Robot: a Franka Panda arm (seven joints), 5 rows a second.
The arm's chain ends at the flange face. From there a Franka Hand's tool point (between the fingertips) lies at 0.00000 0.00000 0.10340 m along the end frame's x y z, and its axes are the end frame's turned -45 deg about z.
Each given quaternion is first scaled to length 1.
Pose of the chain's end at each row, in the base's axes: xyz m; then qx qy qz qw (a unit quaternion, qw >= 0):
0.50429, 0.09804, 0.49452, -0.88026, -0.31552, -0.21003, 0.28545
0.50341, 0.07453, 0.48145, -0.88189, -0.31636, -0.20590, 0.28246
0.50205, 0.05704, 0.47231, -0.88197, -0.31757, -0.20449, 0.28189
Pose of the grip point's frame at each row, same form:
0.52390, 0.16371, 0.41709, -0.69251, -0.62836, -0.30328, 0.18335
0.52248, 0.13951, 0.40332, -0.69370, -0.62977, -0.29832, 0.18217
0.52083, 0.12188, 0.39399, -0.69331, -0.63091, -0.29680, 0.18218

